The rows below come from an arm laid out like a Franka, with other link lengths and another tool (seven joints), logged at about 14 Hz.
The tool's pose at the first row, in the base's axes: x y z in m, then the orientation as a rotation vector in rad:
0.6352 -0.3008 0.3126 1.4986 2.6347 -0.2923
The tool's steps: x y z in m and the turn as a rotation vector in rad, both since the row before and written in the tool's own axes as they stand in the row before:
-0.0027 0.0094 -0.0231 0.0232 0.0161 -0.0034
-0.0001 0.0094 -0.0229 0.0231 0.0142 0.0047
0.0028 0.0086 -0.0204 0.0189 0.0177 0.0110
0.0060 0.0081 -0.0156 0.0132 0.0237 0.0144
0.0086 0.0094 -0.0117 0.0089 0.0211 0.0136
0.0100 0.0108 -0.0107 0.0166 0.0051 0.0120
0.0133 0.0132 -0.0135 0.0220 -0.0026 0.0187
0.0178 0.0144 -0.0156 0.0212 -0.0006 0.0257
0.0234 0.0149 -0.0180 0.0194 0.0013 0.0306
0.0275 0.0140 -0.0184 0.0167 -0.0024 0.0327
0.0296 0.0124 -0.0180 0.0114 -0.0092 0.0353
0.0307 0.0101 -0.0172 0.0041 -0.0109 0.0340
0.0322 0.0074 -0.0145 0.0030 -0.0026 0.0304
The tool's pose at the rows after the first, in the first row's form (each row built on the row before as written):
0.6449 -0.2935 0.3345 1.5098 2.6556 -0.3135
0.6539 -0.2841 0.3556 1.5303 2.6680 -0.3356
0.6612 -0.2732 0.3737 1.5599 2.6763 -0.3494
0.6666 -0.2610 0.3866 -1.5950 -2.6824 0.3508
0.6719 -0.2470 0.3952 -1.6061 -2.6520 0.3436
0.6780 -0.2315 0.4025 -1.6166 -2.6297 0.3604
0.6855 -0.2116 0.4116 -1.6363 -2.6046 0.3910
0.6929 -0.1868 0.4216 -1.6649 -2.5731 0.4189
0.6997 -0.1564 0.4327 -1.6996 -2.5373 0.4428
0.7052 -0.1226 0.4435 -1.7382 -2.5035 0.4670
0.7096 -0.0875 0.4535 -1.7829 -2.4750 0.4917
0.7125 -0.0521 0.4626 -1.8285 -2.4527 0.5096
0.7128 -0.0166 0.4690 -1.8679 -2.4279 0.5174

